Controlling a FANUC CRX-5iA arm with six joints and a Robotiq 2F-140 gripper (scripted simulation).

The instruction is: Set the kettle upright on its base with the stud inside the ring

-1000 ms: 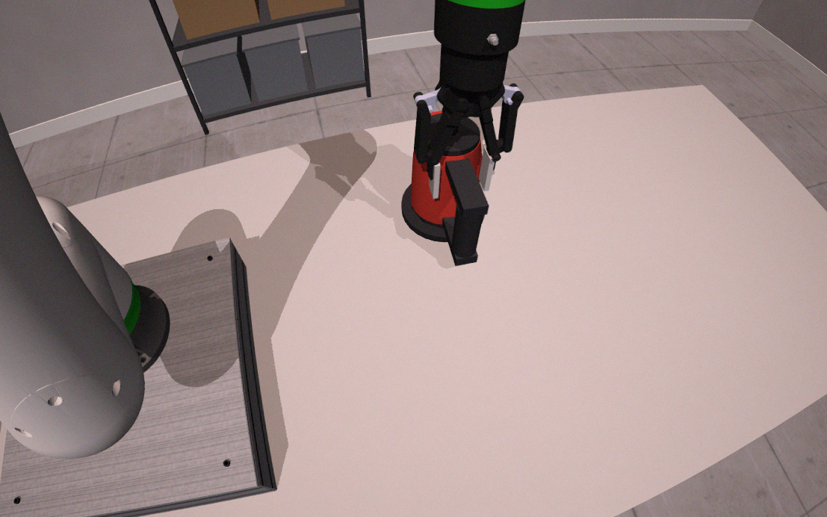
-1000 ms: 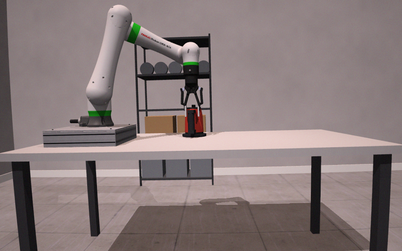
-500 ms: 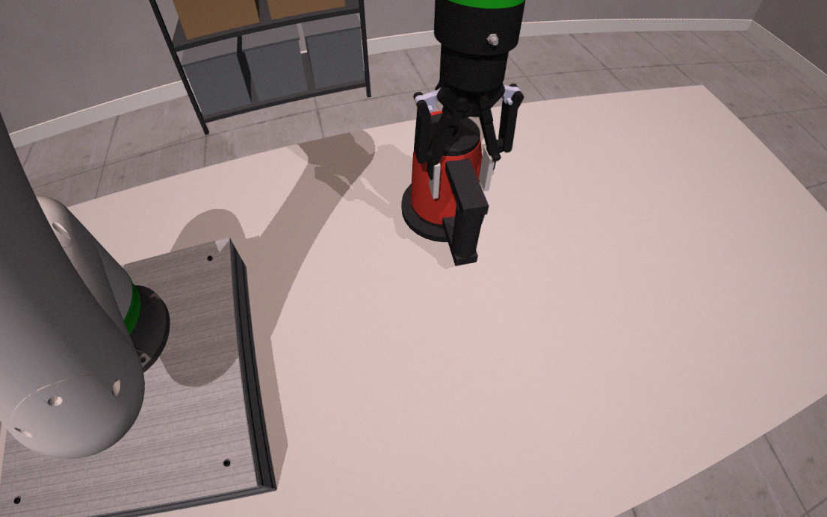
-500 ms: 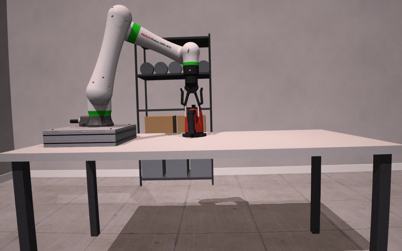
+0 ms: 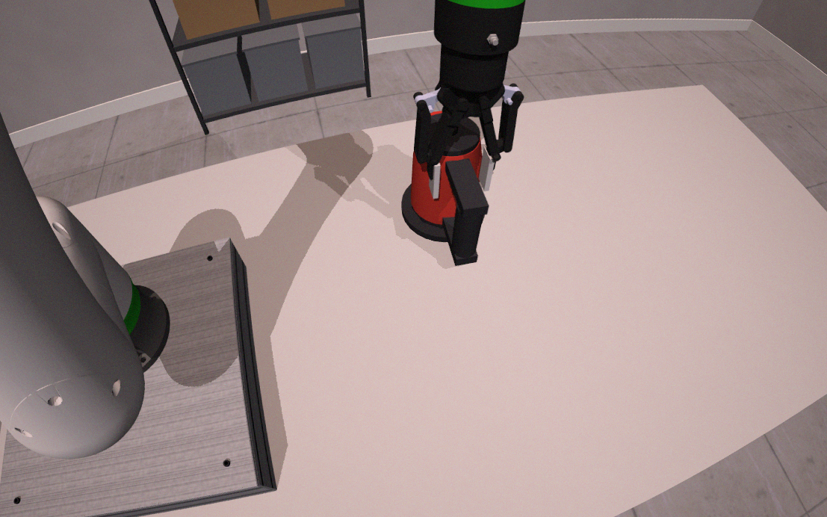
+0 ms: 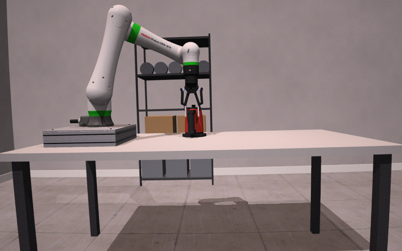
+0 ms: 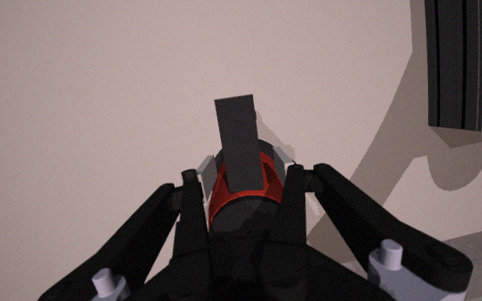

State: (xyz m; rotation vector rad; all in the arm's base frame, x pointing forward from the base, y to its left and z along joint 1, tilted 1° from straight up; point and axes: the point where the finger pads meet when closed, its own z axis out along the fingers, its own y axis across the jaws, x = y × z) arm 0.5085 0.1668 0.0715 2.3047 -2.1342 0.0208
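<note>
The kettle is 50 mm below my hand and 30 mm to the left of it. Round my hand: round base (140 mm below, 70 mm to the left, 10 mm behind).
</note>
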